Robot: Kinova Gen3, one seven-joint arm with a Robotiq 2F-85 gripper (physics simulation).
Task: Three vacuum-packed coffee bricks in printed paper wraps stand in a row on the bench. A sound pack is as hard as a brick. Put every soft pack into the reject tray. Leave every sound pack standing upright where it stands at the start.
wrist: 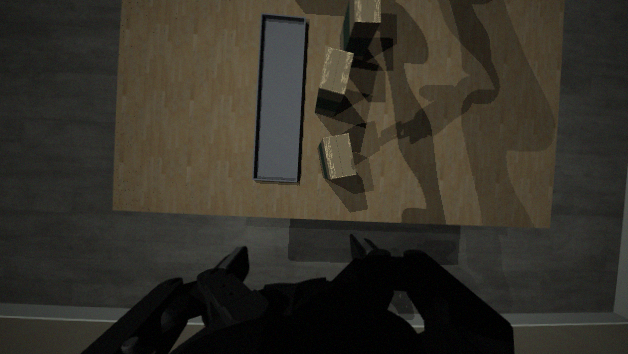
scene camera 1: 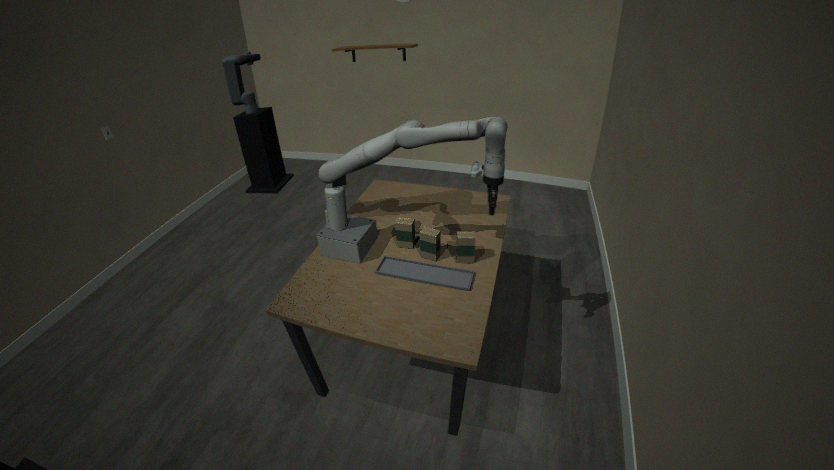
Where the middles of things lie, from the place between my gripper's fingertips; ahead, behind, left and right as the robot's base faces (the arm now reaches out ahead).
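With the grey reject tray point(scene camera 1: 446, 276) as my reference, I find my hand 34 cm above it. My hand is also 26 cm past the tray, and 3 cm to the left of it.
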